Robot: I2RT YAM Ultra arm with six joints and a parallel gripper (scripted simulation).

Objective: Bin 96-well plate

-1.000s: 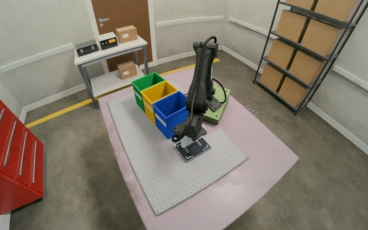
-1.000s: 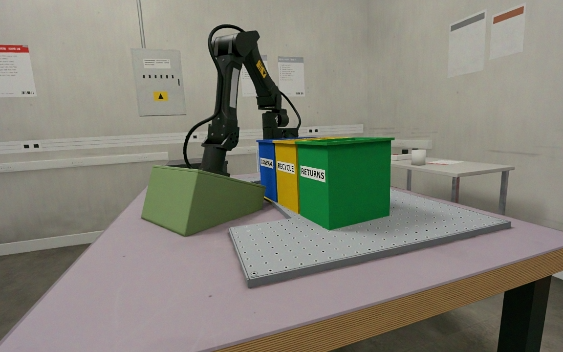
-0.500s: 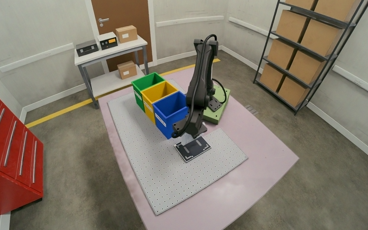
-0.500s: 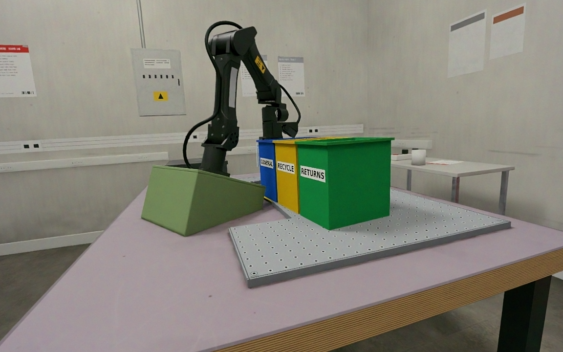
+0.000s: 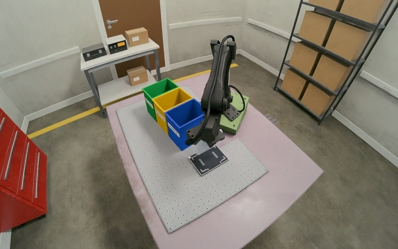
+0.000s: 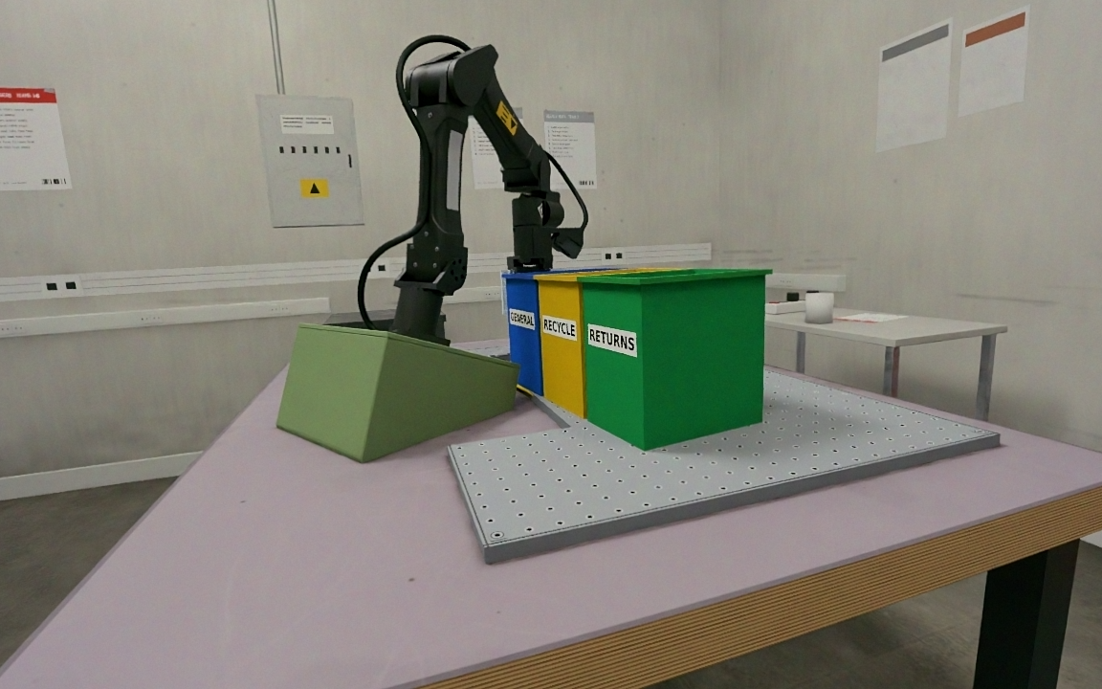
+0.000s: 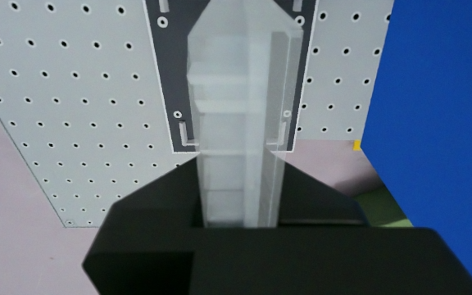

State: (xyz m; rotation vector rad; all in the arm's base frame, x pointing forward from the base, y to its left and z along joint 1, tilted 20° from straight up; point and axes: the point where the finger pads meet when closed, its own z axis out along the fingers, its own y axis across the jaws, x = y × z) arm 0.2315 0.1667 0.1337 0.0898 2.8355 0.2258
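Right now my hand is 180 mm to the left of the blue general bin and 30 mm above it. Also, from my hand: yellow recycle bin: 310 mm to the right, 30 mm below, 10 mm ahead; 96-well plate: 20 mm above, 10 mm ahead; plate nest N1: 110 mm below.
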